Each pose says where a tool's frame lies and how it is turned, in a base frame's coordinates. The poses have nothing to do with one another.
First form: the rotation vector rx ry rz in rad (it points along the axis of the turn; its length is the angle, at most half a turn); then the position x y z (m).
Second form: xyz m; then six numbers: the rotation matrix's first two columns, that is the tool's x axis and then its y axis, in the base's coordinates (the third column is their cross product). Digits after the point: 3 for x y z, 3 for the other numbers.
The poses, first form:
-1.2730, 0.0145, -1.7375, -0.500, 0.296, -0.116
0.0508, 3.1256, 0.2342, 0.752, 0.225, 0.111
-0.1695, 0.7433, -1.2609, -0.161, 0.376, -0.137
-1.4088, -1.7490, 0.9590, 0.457, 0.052, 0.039
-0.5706, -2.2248, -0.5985, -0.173, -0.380, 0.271
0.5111, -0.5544, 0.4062, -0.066, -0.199, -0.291
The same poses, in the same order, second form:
-0.500, 0.296, -0.116, -0.009, -0.679, 0.734, 0.667, -0.551, -0.502
0.752, 0.225, 0.111, -0.999, 0.033, -0.004, 0.032, 0.988, 0.149
-0.161, 0.376, -0.137, 0.109, -0.904, -0.413, 0.799, 0.327, -0.504
0.457, 0.052, 0.039, -0.178, 0.982, 0.061, 0.476, 0.140, -0.868
-0.173, -0.380, 0.271, -0.620, 0.212, 0.755, 0.563, 0.791, 0.239
-0.066, -0.199, -0.291, 0.778, 0.225, 0.587, -0.492, 0.800, 0.345

